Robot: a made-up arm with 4 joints. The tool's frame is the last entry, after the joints. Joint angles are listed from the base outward.
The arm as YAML. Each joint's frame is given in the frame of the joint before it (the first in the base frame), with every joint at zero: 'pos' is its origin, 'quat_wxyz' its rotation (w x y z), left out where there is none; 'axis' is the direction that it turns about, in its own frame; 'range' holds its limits. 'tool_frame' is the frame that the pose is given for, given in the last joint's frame.
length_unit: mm
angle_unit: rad
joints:
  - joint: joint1
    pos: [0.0, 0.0, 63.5]
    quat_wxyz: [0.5, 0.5, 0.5, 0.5]
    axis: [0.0, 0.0, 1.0]
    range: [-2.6, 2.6]
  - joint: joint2
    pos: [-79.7, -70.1, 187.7]
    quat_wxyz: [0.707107, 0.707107, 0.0, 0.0]
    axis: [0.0, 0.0, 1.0]
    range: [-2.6, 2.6]
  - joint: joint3
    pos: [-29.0, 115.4, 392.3]
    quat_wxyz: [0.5, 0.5, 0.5, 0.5]
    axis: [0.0, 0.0, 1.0]
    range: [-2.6, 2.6]
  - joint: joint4
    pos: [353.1, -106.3, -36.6]
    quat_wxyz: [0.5, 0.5, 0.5, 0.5]
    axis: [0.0, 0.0, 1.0]
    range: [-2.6, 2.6]
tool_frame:
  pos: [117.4, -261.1, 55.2]
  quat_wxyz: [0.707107, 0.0, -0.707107, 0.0]
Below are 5 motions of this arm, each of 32 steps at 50 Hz.
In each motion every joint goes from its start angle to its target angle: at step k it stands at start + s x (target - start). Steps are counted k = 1, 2, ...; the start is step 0. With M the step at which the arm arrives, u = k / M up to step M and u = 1 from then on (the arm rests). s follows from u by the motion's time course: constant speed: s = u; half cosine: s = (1 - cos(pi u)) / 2; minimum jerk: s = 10 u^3 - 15 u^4 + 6 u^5.
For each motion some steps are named. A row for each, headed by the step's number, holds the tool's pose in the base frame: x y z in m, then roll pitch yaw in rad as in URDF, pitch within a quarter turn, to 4 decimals.
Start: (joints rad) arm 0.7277 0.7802 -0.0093 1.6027
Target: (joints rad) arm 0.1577 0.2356 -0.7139 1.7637
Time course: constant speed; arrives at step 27
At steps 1, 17, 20, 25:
1: 0.6134 0.0845 -0.6506 2.1538 0.4336 -0.6465
17: 0.7153 -0.0697 -0.3996 2.0502 -0.2743 -0.5620
20: 0.7186 -0.0726 -0.3486 2.0302 -0.3982 -0.5161
25: 0.7116 -0.0625 -0.2692 1.9844 -0.5938 -0.4131

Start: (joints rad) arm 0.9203 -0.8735 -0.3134 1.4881
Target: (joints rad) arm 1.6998 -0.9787 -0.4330 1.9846
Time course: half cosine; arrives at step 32
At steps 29, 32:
29: 0.3606 0.3208 0.5372 -2.0636 -0.7775 -0.7755
32: 0.3571 0.3097 0.5427 -2.0322 -0.7656 -0.7917

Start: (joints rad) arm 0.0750 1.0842 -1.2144 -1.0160
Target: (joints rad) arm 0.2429 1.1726 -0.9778 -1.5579
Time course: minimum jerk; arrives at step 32
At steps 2, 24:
2: -0.0761 -0.2288 0.0596 -0.9317 -1.1458 -1.1635
24: 0.0165 -0.2014 0.0940 -1.3755 -0.7907 -1.2627

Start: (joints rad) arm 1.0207 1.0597 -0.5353 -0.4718
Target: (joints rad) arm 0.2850 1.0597 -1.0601 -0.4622
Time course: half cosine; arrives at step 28
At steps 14, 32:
14: 0.0353 -0.3655 -0.3256 -0.1590 -0.1999 -1.2148
32: -0.0152 -0.4056 -0.1061 -0.2635 -0.8000 -1.2205

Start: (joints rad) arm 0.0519 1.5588 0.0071 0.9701
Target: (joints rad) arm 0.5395 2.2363 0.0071 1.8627
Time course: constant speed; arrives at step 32
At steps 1, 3, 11, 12, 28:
1: 0.0745 -0.5567 -0.6174 0.9974 0.0742 -1.5800
3: 0.0683 -0.5311 -0.6356 1.0487 0.1046 -1.6226
11: 0.0451 -0.4291 -0.6910 1.2280 0.2212 -1.7973
12: 0.0421 -0.4166 -0.6960 1.2475 0.2349 -1.8198
28: -0.0183 -0.2319 -0.7269 1.4730 0.4020 -2.2096

